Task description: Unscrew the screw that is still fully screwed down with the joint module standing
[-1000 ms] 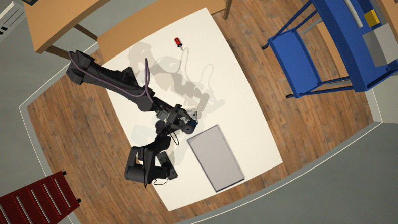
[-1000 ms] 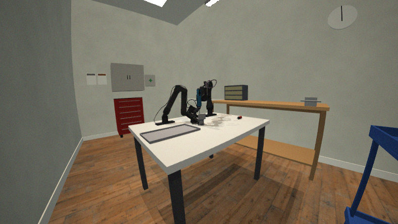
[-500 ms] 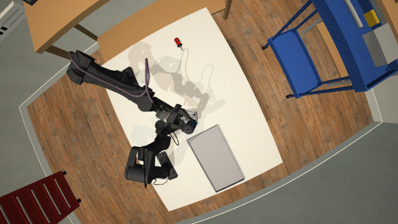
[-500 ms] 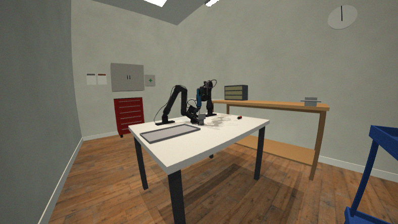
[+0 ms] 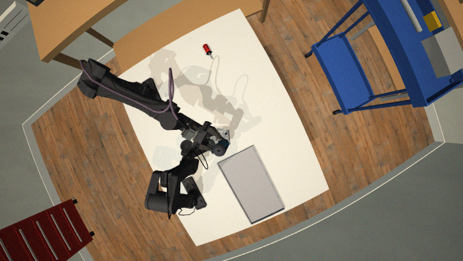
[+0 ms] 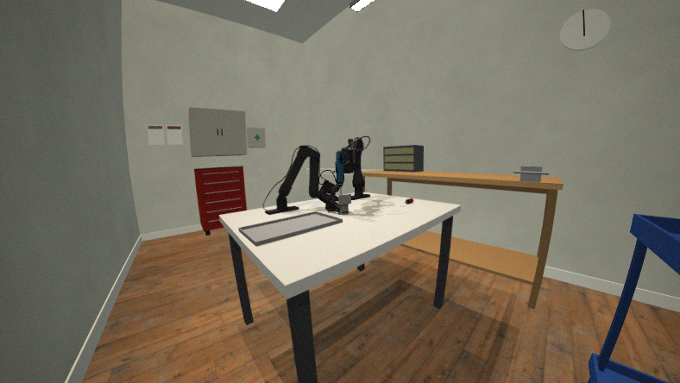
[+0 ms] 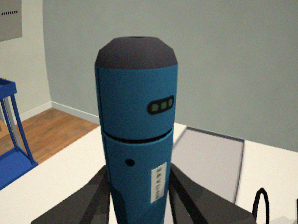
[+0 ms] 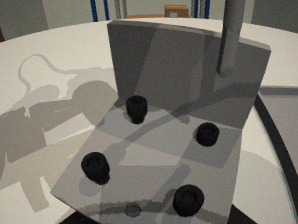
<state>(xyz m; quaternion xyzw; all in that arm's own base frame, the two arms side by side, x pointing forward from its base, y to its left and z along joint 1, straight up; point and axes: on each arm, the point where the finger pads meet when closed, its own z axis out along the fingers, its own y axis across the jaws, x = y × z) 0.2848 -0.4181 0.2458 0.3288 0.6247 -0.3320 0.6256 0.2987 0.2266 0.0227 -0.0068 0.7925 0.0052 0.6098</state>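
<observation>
Now: right hand 5 cm below the grey bracket. The rest, counted from my right hand: flat grey tray (32 cm to the right, 4 cm ahead, 2 cm below); then red-handled screwdriver (47 cm to the left, 11 cm ahead, 1 cm below).
</observation>
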